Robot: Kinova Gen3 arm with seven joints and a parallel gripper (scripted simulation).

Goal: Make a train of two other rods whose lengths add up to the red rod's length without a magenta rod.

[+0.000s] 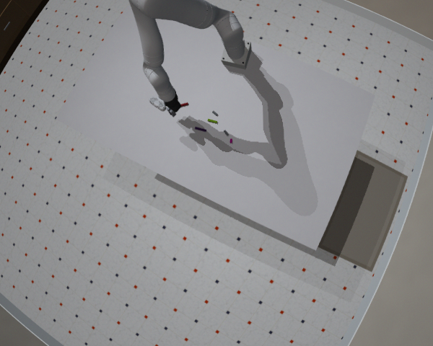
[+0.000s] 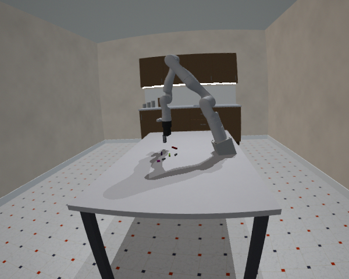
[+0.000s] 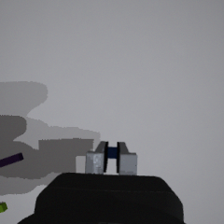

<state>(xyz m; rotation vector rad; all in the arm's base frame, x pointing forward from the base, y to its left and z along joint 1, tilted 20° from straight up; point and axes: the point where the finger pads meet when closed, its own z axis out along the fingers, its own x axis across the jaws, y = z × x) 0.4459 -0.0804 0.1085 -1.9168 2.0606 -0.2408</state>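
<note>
Right now the red rod is 70 mm below my hand, 70 mm behind it and 20 mm to the right of it. Also, from my hand: purple rod 150 mm to the left, 70 mm below, 20 mm behind; lime rod 180 mm to the left, 100 mm behind, 70 mm below; blue rod 10 mm below.
</note>
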